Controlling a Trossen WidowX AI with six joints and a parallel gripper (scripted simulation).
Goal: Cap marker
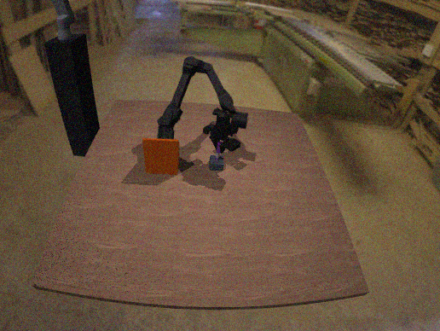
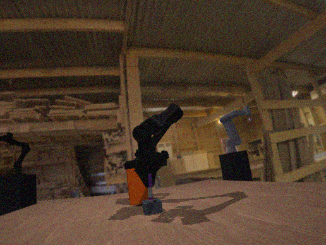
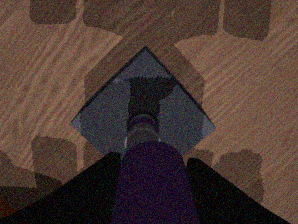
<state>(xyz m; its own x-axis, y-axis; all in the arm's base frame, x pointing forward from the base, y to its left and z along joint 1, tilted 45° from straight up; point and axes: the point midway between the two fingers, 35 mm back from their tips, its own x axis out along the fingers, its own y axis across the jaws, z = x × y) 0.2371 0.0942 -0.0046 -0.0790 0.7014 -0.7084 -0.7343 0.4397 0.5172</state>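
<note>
My gripper tip is 3 cm below the purple cap. Also, from my gripper tip: holder block (1 cm behind, 7 cm below).
</note>
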